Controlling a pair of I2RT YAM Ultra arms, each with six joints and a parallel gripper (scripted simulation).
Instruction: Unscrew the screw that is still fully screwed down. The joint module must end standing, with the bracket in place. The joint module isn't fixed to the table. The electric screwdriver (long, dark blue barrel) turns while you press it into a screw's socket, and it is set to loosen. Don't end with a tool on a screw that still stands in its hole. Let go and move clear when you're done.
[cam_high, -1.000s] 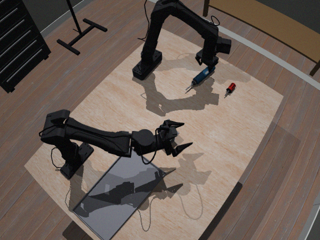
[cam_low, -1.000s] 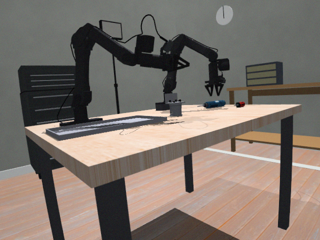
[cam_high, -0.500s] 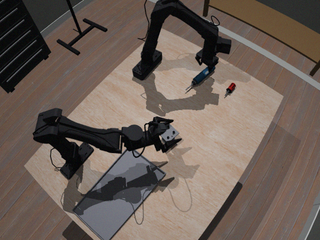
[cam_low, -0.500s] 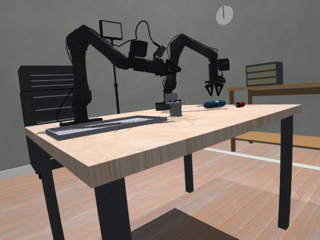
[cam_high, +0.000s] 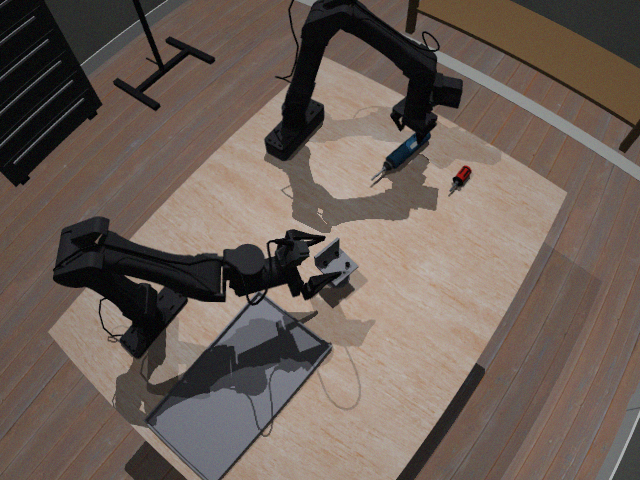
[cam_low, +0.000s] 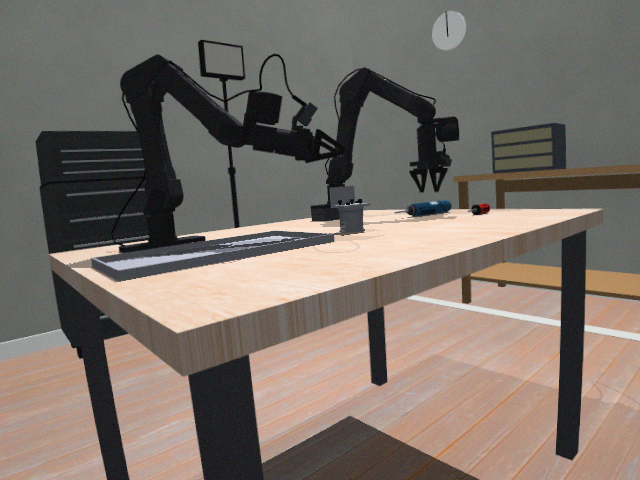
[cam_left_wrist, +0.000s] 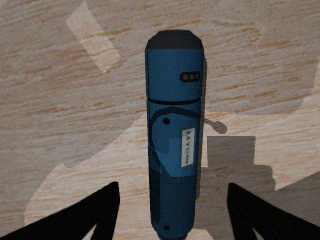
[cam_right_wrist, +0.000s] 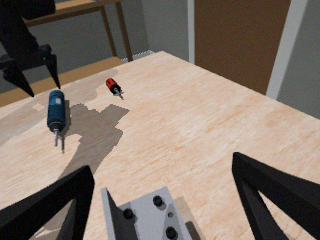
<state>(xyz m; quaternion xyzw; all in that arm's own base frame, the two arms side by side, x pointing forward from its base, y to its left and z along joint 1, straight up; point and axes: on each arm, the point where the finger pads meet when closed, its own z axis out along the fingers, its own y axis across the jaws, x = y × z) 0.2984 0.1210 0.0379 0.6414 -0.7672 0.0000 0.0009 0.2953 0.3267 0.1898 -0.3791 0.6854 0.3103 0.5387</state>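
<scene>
The grey bracket is 40 mm to the left of my right hand and 120 mm below it. The rest, counted from my right hand: shallow grey tray: 60 mm behind, 310 mm to the right, 190 mm below; then small red-handled screwdriver: 150 mm ahead, 440 mm to the left, 180 mm below.
</scene>
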